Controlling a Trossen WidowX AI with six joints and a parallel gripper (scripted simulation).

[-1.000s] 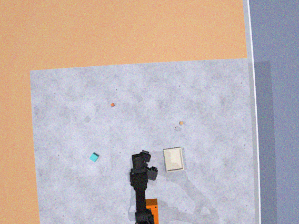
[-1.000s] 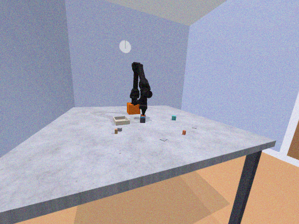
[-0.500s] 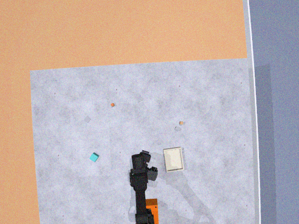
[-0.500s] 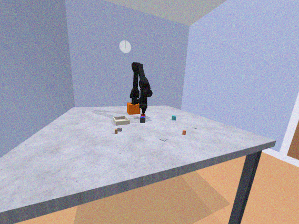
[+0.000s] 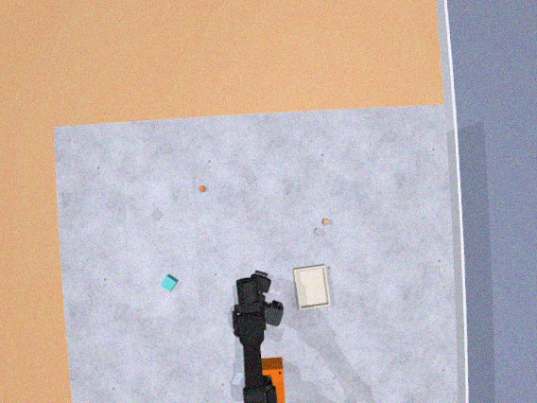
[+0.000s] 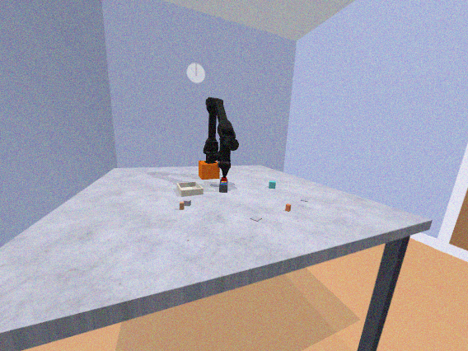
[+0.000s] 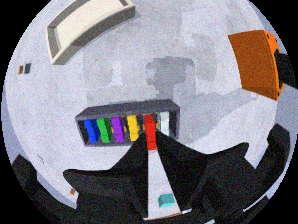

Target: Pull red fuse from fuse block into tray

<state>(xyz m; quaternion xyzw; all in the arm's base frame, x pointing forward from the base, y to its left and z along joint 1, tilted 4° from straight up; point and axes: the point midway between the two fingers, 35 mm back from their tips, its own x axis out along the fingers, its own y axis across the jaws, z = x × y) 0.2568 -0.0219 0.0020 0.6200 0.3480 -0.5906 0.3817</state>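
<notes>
The cream tray is 19 cm to the right of my gripper tip and 5 cm below it. From my gripper tip the other things lie so: red fuse (1 cm below); teal cube (10 cm ahead, 26 cm to the left, 4 cm below); tan cube (20 cm ahead, 27 cm to the right, 4 cm below).
</notes>
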